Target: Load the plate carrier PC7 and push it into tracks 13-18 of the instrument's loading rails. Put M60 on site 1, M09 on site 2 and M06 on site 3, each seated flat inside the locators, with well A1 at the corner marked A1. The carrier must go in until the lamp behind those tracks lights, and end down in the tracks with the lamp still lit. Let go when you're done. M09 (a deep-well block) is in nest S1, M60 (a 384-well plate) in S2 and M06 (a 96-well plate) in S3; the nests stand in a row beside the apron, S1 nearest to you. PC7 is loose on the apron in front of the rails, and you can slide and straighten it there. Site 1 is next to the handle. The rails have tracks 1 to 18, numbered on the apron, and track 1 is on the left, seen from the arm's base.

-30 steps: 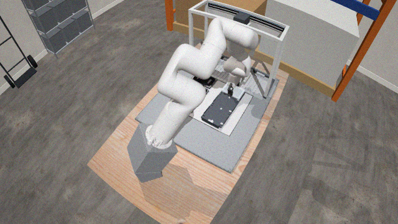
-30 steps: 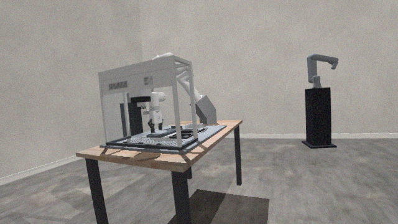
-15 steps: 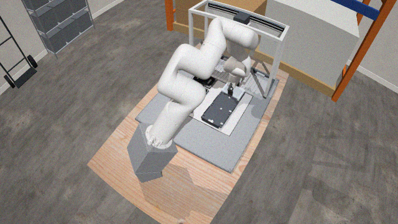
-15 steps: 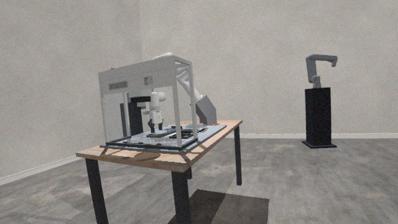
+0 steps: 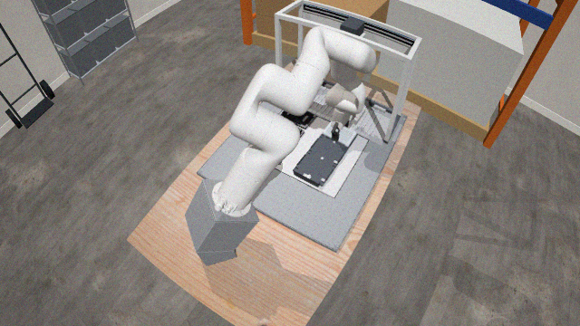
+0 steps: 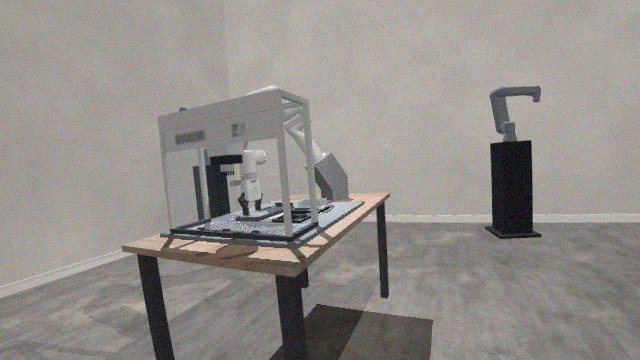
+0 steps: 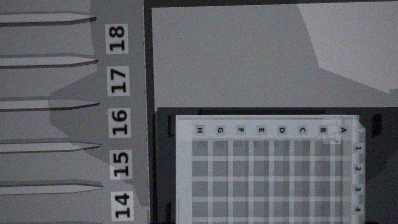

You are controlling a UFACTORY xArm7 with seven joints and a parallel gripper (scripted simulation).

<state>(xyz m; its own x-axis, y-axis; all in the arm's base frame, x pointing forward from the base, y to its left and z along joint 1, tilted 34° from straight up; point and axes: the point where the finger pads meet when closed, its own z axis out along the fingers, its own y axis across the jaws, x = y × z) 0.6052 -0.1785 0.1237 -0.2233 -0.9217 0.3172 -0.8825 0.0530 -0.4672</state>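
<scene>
The 96-well plate M06 lies 16 cm behind my hand and 25 cm to the left of it. The rest, counted from my hand: dark plate carrier PC7: 10 cm behind, 3 cm to the left, 2 cm below; clear plate: 1 cm below; white apron: 9 cm behind, 11 cm to the left, 4 cm below.
</scene>
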